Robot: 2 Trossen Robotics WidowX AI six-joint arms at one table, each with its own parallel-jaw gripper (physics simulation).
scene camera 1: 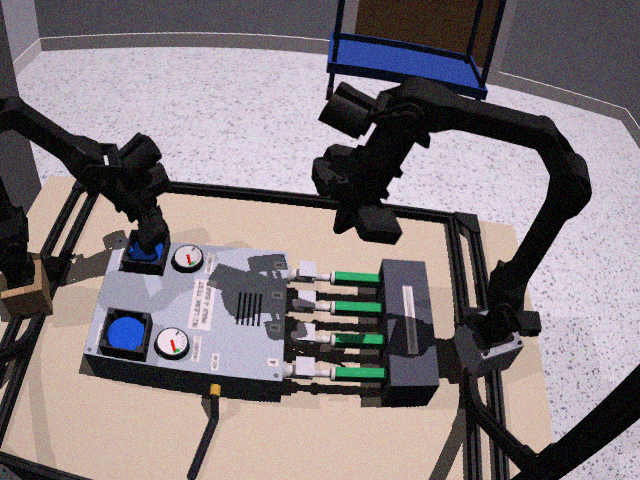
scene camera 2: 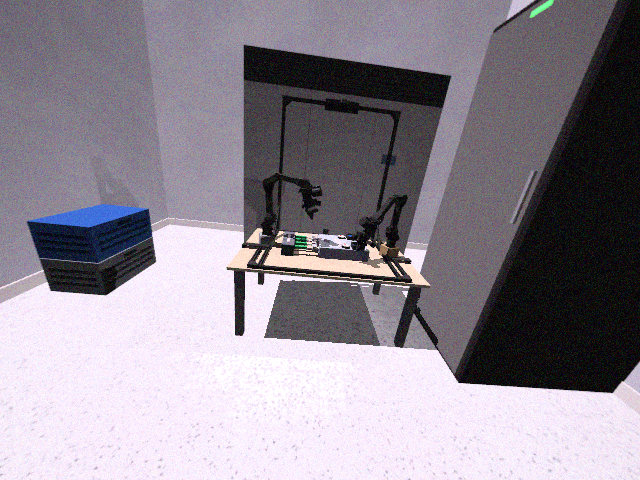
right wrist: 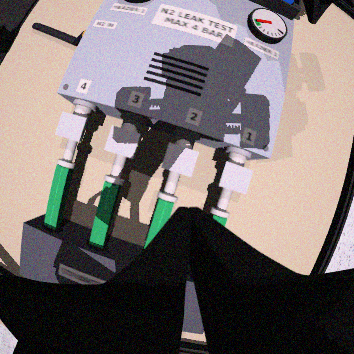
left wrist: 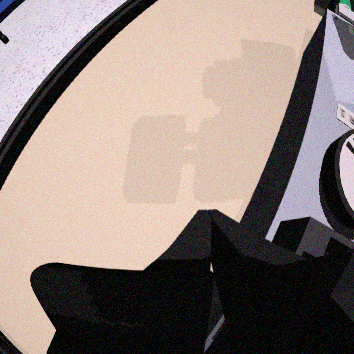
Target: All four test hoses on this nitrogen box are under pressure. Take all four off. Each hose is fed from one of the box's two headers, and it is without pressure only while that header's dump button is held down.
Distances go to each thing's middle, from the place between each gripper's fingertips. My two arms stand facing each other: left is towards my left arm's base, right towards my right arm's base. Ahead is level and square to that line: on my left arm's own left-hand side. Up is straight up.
The dark block (scene camera 1: 409,355) lies 30 mm behind my right hand, 150 mm to the right of it and 200 mm below it.
My left hand is 15 cm past the dark block, 47 cm to the left of it and 4 cm above it.
